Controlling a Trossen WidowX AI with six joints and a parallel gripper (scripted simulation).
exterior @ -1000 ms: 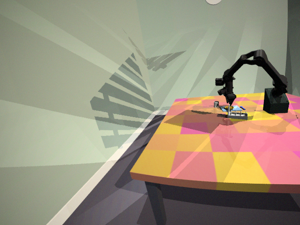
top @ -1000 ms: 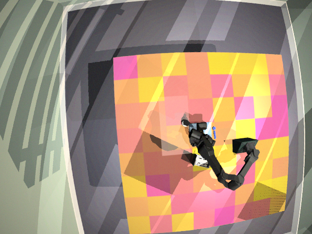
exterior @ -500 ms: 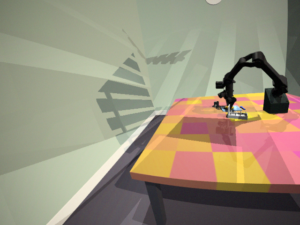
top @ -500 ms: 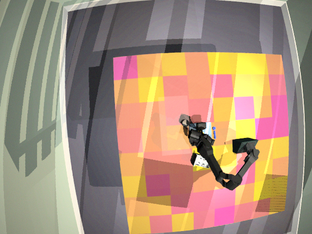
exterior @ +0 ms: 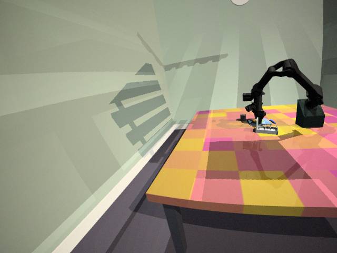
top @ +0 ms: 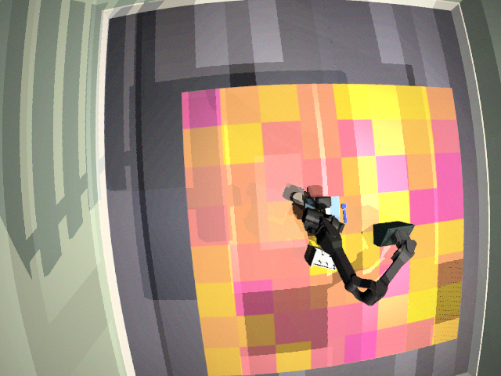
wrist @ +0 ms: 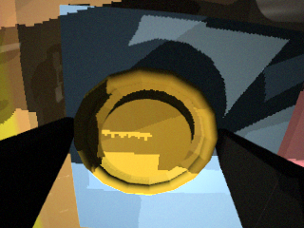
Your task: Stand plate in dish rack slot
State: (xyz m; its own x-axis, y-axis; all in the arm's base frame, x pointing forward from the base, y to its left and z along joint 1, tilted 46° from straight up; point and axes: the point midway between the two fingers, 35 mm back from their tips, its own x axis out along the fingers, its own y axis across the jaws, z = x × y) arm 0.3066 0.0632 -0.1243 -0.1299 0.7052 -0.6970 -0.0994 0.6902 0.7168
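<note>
Now: gripper tip 30 mm past the dish rack, 170 mm to the right of it and 20 mm below it. From my gripper tip the other things lie so: blue utensil (110 mm behind, 30 mm to the right); cup (100 mm ahead, 80 mm to the right, 20 mm above); yellow plate (10 mm above).
</note>
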